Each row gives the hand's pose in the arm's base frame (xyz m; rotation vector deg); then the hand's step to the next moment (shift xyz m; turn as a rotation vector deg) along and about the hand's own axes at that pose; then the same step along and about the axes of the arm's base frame.
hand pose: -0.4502 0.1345 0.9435 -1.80 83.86 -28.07
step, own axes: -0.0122 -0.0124 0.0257 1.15 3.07 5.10
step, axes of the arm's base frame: 0.0205 -0.0141 0.0186 5.81 0.99 -1.41
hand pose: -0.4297 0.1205 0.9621 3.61 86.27 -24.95
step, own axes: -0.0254 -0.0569 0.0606 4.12 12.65 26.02
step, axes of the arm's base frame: 0.0394 -0.0649 0.0423 28.70 2.71 -4.80
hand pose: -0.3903 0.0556 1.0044 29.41 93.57 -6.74
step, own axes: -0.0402 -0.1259 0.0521 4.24 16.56 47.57
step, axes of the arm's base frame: 0.0000 -0.1420 0.0037 50.02 -1.76 -7.05
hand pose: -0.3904 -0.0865 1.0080 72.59 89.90 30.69
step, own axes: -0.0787 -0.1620 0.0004 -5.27 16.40 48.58
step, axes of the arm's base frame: -0.0784 -0.1282 -0.0993 50.30 -10.67 -3.57
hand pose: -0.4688 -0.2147 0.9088 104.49 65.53 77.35
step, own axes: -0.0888 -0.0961 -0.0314 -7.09 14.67 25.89
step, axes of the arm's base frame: -0.0679 -0.0362 -0.1104 28.03 -12.19 1.20
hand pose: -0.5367 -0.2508 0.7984 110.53 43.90 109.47
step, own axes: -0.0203 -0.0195 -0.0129 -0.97 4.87 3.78
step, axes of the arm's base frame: -0.0149 0.0022 -0.0271 4.50 -3.94 1.79
